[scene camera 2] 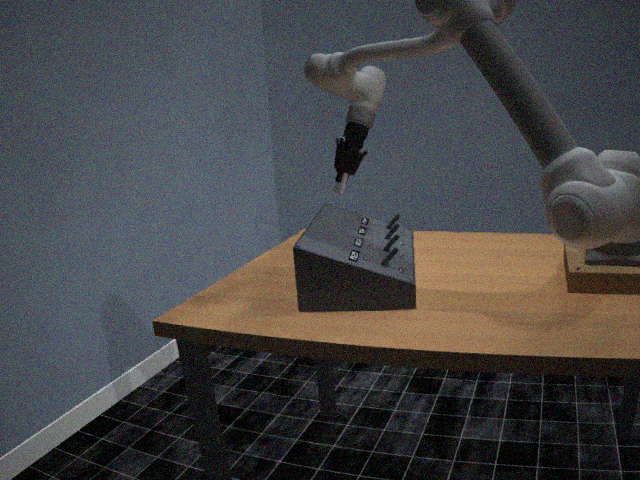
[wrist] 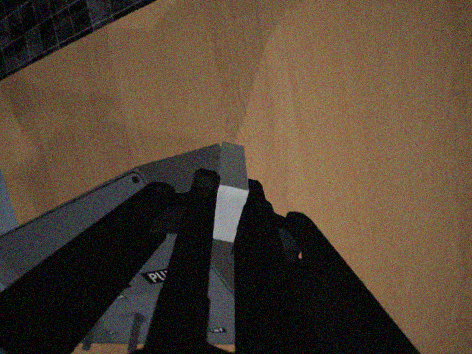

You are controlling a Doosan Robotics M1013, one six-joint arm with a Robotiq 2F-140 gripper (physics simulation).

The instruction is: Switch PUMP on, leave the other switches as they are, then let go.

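Places are measured from the arm's base along level axes (x down, y left, z ahead), in metres.
Where they show: gripper, fingertip midpoint: (scene camera 2: 337,193) (wrist: 227,163); arm's base, origin of the base link: (scene camera 2: 616,256).
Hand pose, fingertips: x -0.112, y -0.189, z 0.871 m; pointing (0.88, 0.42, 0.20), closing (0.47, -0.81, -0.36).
Note:
Things, the pixels of their top centre, and the offset from my fingertips. Level surfaces: height alone.
- PUMP's lever, middle of its top: (scene camera 2: 393,214) dx +0.040, dy +0.106, dz -0.221 m
- PUMP label, middle of its top: (wrist: 166,276) dx +0.052, dy +0.131, dz -0.141 m
- wooden table, its level: dx +0.166 m
The dark sloped switch box (scene camera 2: 330,279) (wrist: 50,220) stands on the table. In the scene view it has four labels and a row of levers, which lean alike toward the robot base. PUMP's lever (scene camera 2: 394,221) seems to be the farthest one there. In the wrist view part of the PUMP label (wrist: 157,276) shows, and PUMP's lever is hidden behind the dark fingers. Another lever (wrist: 135,330) shows left of them. My gripper (scene camera 2: 338,190) (wrist: 227,163) is shut and empty, its light fingertips together, above the box's high back edge, apart from the levers.
The wooden table (scene camera 2: 465,325) (wrist: 360,125) lies under the box. The robot base (scene camera 2: 594,206) stands on a block at the right. A wall (scene camera 2: 129,155) rises at the left. The table's edge and the dark tiled floor show at the wrist view's top left.

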